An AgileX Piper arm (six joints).
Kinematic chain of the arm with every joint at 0, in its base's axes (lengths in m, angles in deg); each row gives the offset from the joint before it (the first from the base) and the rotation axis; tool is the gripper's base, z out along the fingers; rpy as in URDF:
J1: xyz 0 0 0.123 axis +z
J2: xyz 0 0 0 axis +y
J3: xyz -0.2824 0 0.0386 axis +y
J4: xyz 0.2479 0 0.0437 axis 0.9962 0 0.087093
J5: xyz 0 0 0 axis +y
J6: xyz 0.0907 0 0.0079 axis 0.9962 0 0.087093
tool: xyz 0 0 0 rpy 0 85.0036 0
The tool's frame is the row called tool.
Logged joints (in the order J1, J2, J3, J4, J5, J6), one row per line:
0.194 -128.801 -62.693 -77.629 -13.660 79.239
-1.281 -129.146 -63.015 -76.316 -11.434 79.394
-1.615 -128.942 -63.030 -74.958 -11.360 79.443
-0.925 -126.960 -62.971 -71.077 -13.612 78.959
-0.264 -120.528 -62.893 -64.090 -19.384 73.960
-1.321 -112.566 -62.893 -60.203 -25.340 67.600
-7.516 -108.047 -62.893 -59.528 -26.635 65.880
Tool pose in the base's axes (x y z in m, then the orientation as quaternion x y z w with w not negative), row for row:
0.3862 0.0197 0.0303 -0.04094 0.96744 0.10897 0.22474
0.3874 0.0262 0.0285 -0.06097 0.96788 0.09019 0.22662
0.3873 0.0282 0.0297 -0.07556 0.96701 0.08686 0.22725
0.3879 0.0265 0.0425 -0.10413 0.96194 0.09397 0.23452
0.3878 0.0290 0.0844 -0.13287 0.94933 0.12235 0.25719
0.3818 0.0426 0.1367 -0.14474 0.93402 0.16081 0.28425
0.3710 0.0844 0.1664 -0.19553 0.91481 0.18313 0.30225
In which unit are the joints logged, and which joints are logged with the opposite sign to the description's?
The joints are logged in degrees. Opposite sign: J1, J2, J4, J5, J6.
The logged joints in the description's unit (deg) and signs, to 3 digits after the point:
-0.194 128.801 -62.693 77.629 13.660 -79.239
1.281 129.146 -63.015 76.316 11.434 -79.394
1.615 128.942 -63.030 74.958 11.360 -79.443
0.925 126.960 -62.971 71.077 13.612 -78.959
0.264 120.528 -62.893 64.090 19.384 -73.960
1.321 112.566 -62.893 60.203 25.340 -67.600
7.516 108.047 -62.893 59.528 26.635 -65.880

